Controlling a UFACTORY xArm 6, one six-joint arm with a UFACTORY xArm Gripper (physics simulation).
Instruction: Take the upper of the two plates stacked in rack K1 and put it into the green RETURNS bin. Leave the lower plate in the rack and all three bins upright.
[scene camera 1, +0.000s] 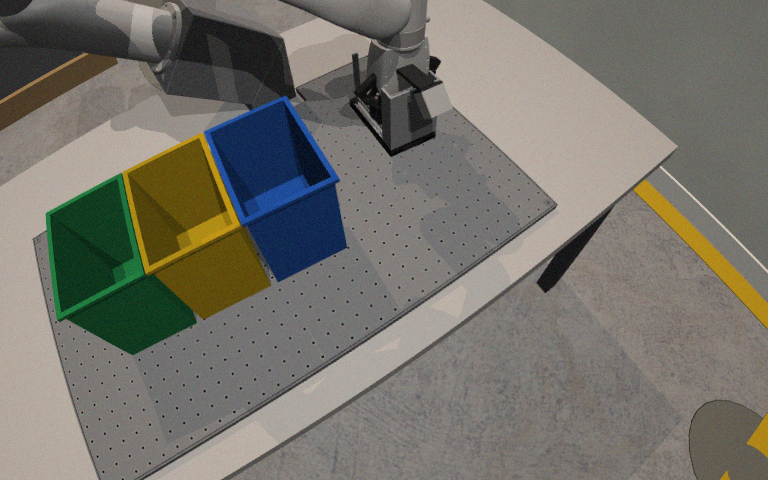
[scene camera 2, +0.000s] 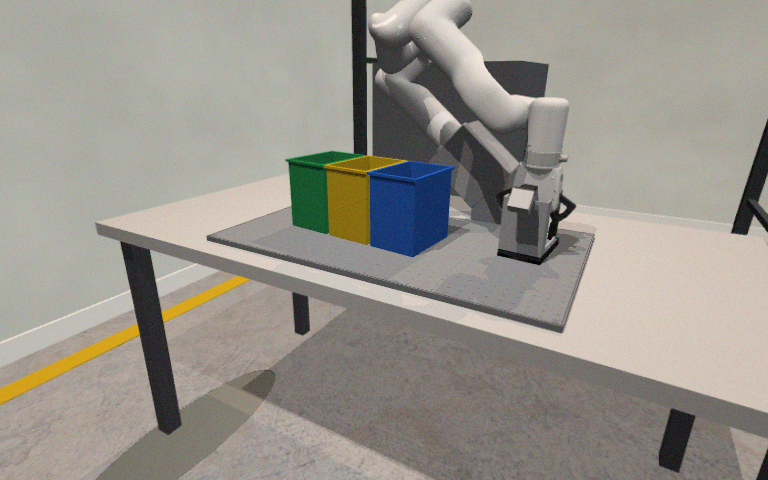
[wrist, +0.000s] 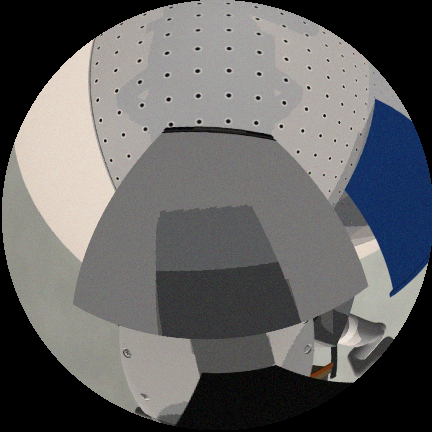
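Seen in the pictures: arm's base, origin of its link: (scene camera 1: 166, 38) (scene camera 2: 453, 140) (wrist: 331, 323).
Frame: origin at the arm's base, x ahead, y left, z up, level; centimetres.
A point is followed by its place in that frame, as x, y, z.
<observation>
A grey-walled rack with a black base (scene camera 1: 396, 129) @(33.9, 25.1, -13.8) (scene camera 2: 512, 236) @(34.0, 26.9, -15.1) (wrist: 215, 167) @(34.3, 29.3, -12.7) stands at the far right of the perforated board; I take it for K1. My gripper (scene camera 1: 393, 97) @(28.6, 29.5, -15.8) (scene camera 2: 535, 217) is open, low down at the rack, pointing down. The rack's wall hides its fingertips, and no plates show in any view. The green bin (scene camera 1: 135, 316) @(40.5, -24.1, -10.5) (scene camera 2: 308, 195) @(40.5, -24.0, -10.9) stands upright at the left end of the row. The yellow bin (scene camera 1: 218, 277) @(42.1, -11.2, -11.3) (scene camera 2: 349, 206) @(42.1, -10.5, -11.5) stands upright in the middle. The blue bin (scene camera 1: 303, 237) @(43.6, 1.7, -11.8) (scene camera 2: 393, 215) @(43.7, 2.2, -11.4) (wrist: 400, 200) @(33.8, 8.8, -11.0) stands upright nearest the rack. The visible parts of the bins' insides show no plate.
The perforated board (scene camera 1: 257, 362) @(52.0, -13.5, -20.3) (scene camera 2: 481, 294) @(54.5, 26.3, -20.3) (wrist: 215, 82) @(38.7, 28.9, -20.3) carries the rack and bins on the pale table (scene camera 1: 594, 130) @(51.3, 63.4, -21.6) (scene camera 2: 679, 316) @(42.9, 58.1, -21.6) (wrist: 50, 150) @(38.2, 54.5, -21.6). A dark grey angular block (scene camera 1: 226, 62) @(7.4, 7.4, -5.8) stands behind the bins. The bins stand close together, with the blue one left of the rack.
</observation>
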